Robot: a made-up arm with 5 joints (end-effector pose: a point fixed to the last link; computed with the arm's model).
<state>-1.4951 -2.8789 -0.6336 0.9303 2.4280</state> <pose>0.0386 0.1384 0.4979 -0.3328 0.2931 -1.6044</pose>
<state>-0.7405 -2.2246 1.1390 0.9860 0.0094</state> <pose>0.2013 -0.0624 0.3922 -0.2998 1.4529 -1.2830</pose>
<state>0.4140 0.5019 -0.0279 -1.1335 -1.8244</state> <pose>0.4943 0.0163 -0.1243 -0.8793 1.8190 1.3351</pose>
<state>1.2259 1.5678 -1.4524 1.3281 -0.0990</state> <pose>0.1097 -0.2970 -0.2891 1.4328 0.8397 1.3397</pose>
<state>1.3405 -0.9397 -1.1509 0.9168 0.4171</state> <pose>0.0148 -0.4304 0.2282 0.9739 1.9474 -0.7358</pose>
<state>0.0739 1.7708 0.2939 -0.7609 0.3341</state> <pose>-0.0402 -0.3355 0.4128 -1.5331 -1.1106 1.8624</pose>
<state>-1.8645 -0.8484 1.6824 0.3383 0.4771</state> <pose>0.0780 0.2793 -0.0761 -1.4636 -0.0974 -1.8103</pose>
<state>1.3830 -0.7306 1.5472 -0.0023 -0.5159</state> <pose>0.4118 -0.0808 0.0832 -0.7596 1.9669 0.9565</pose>
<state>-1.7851 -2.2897 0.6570 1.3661 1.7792</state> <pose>0.2111 0.2996 0.2385 -1.1878 0.4790 -1.3682</pose>
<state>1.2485 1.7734 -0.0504 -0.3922 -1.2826</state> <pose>0.4198 -0.0722 0.1536 -0.2351 0.4047 1.8958</pose>
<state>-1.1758 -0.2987 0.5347 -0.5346 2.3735</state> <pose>-0.3183 -0.5659 -0.0204 -1.8588 -2.0593 1.0282</pose>
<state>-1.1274 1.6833 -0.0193 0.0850 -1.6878</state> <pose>-0.1071 -0.0736 0.4547 -1.1093 0.0308 -0.2081</pose>
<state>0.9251 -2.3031 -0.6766 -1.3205 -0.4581</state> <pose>-0.4308 -0.1482 -0.0700 2.3916 0.9542 -0.3091</pose>
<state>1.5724 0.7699 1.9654 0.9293 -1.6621</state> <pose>-0.1590 -0.4340 0.1698 0.4870 0.8035 -0.4321</pose>
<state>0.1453 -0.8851 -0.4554 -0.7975 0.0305</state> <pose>0.0068 -0.4717 -0.3131 1.2419 0.1889 0.8785</pose>
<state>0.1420 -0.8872 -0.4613 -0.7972 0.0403</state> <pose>0.0035 -0.4712 -0.3143 1.2428 0.1728 0.8717</pose>
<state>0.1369 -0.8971 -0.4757 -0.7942 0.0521</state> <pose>-0.0053 -0.4682 -0.3176 1.2517 0.1499 0.8534</pose>
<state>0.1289 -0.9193 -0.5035 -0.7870 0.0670</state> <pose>-0.0226 -0.4607 -0.3240 1.2726 0.1163 0.8167</pose>
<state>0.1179 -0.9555 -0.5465 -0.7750 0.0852</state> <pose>-0.0492 -0.4470 -0.3333 1.3063 0.0708 0.7583</pose>
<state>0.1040 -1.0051 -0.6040 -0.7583 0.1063</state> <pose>-0.0841 -0.4254 -0.3440 1.3500 0.0141 0.6776</pose>
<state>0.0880 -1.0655 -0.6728 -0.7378 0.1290</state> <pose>-0.1244 -0.3950 -0.3539 1.3993 -0.0508 0.5776</pose>
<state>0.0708 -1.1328 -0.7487 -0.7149 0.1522</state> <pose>-0.1660 -0.3565 -0.3612 1.4491 -0.1204 0.4638</pose>
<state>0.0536 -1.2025 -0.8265 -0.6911 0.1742</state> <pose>-0.2048 -0.3121 -0.3643 1.4951 -0.1899 0.3437</pose>
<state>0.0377 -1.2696 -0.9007 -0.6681 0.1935</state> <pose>-0.2374 -0.2657 -0.3632 1.5344 -0.2544 0.2262</pose>
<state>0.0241 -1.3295 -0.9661 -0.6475 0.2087</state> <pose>-0.2620 -0.2220 -0.3590 1.5656 -0.3093 0.1207</pose>
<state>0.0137 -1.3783 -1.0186 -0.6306 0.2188</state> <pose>-0.2787 -0.1855 -0.3532 1.5891 -0.3512 0.0349</pose>
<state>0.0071 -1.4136 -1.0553 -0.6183 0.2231</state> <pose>-0.2888 -0.1593 -0.3477 1.6060 -0.3776 -0.0257</pose>
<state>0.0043 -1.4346 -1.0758 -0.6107 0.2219</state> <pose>-0.2939 -0.1444 -0.3438 1.6176 -0.3883 -0.0597</pose>
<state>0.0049 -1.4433 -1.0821 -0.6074 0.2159</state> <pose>-0.2956 -0.1397 -0.3418 1.6253 -0.3854 -0.0701</pose>
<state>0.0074 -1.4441 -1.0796 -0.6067 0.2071</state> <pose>-0.2954 -0.1413 -0.3411 1.6306 -0.3742 -0.0657</pose>
